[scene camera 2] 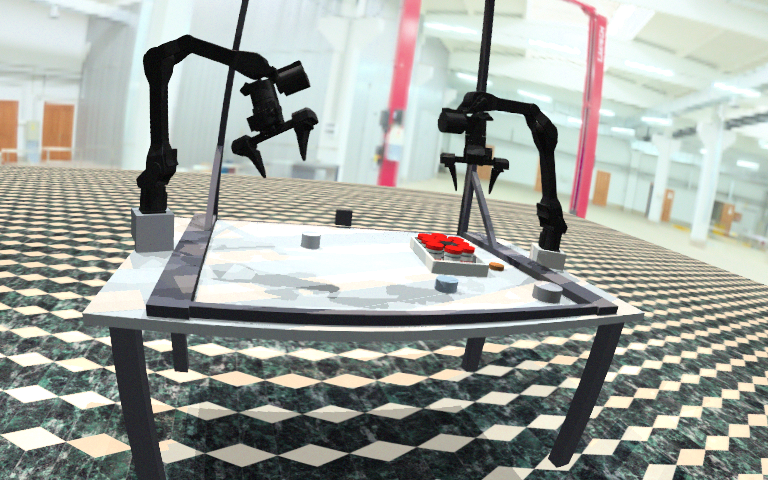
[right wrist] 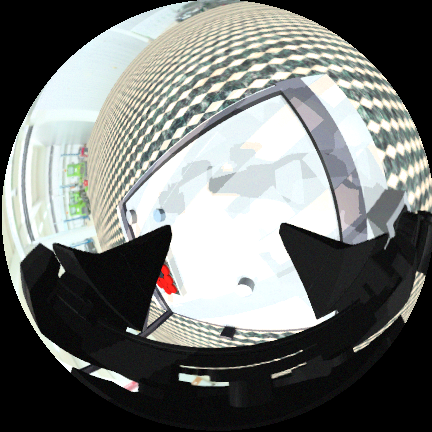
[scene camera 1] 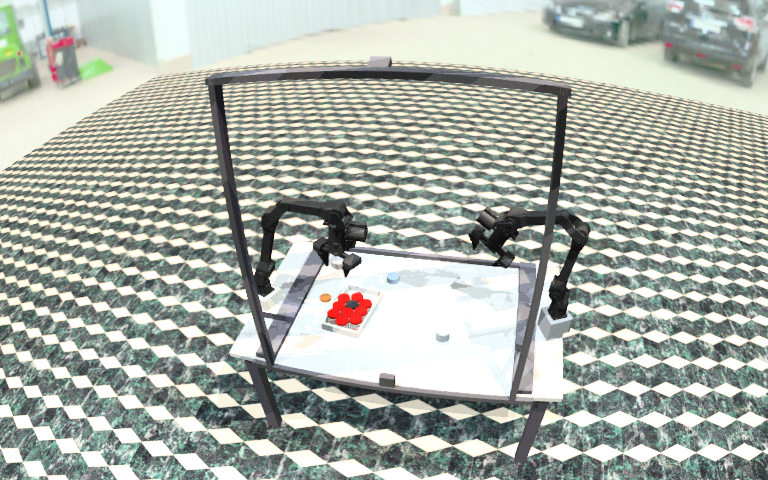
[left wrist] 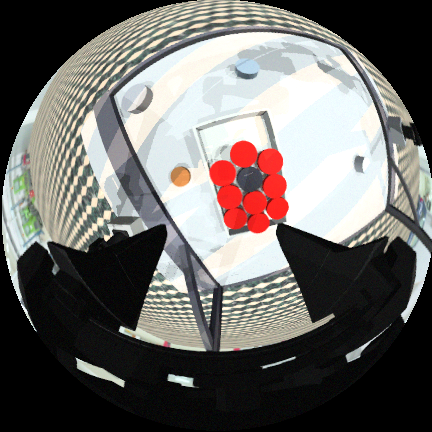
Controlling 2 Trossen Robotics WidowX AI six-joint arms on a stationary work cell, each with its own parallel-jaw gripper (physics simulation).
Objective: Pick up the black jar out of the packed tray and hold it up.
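Frame: origin at the left arm's base, x up, y right, z ahead, level; metres.
Where they show: left gripper, fingertip midpoint: (scene camera 2: 472,192) (scene camera 1: 336,271) (left wrist: 222,229); right gripper, fingertip midpoint: (scene camera 2: 284,169) (right wrist: 226,229) (scene camera 1: 483,257); left arm's base, origin of the base link: (scene camera 2: 548,248) (scene camera 1: 264,290) (left wrist: 122,239); right arm's base, origin of the base link: (scene camera 2: 152,211) (scene camera 1: 557,313).
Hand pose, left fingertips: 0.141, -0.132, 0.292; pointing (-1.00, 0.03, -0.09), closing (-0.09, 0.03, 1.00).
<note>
Things, the pixels of their top centre, and the offset from my left fingertips, as dx, dy, dz.
- black jar, middle of its top: (left wrist: 249,179) (scene camera 2: 448,243) (scene camera 1: 352,304) -0.144, -0.016, +0.045
- pale tray, middle of its top: (left wrist: 247,176) (scene camera 2: 447,249) (scene camera 1: 352,306) (right wrist: 161,270) -0.160, -0.018, +0.045
- orange disc, middle of its top: (left wrist: 179,176) (scene camera 2: 496,264) (scene camera 1: 325,296) -0.181, -0.020, -0.098
- blue disc, middle of its top: (scene camera 2: 447,279) (left wrist: 247,65) (right wrist: 156,215) (scene camera 1: 393,275) -0.169, -0.267, +0.052
- grey cylinder, middle of its top: (scene camera 2: 311,233) (right wrist: 243,290) (scene camera 1: 443,330) (left wrist: 366,165) -0.158, -0.091, +0.400
- wide grey disc, middle of its top: (scene camera 2: 548,286) (left wrist: 132,96) (scene camera 1: 339,258) (right wrist: 128,217) -0.163, -0.229, -0.199
The black jar (scene camera 1: 352,304) (scene camera 2: 451,243) (left wrist: 249,179) stands in the pale tray (scene camera 2: 459,268) (left wrist: 231,121), closely surrounded by several red-lidded jars (scene camera 1: 346,313) (scene camera 2: 436,249) (left wrist: 222,173). One end of the tray holds no jars. My left gripper (scene camera 1: 335,268) (scene camera 2: 473,190) (left wrist: 222,229) is open and empty, pointing down high above the table, near the tray. My right gripper (scene camera 1: 486,256) (scene camera 2: 283,167) (right wrist: 226,229) is open and empty, high over the other side of the table, far from the tray. In the right wrist view a finger partly hides the tray.
An orange disc (scene camera 1: 325,297) (scene camera 2: 496,266) (left wrist: 180,176) lies beside the tray. A blue disc (scene camera 1: 393,277) (scene camera 2: 446,284) (left wrist: 247,69), a grey cylinder (scene camera 1: 442,336) (scene camera 2: 310,241) (right wrist: 245,286) and a wide grey disc (scene camera 2: 547,292) (left wrist: 138,98) stand apart. A dark frame (scene camera 1: 229,186) rises over the table.
</note>
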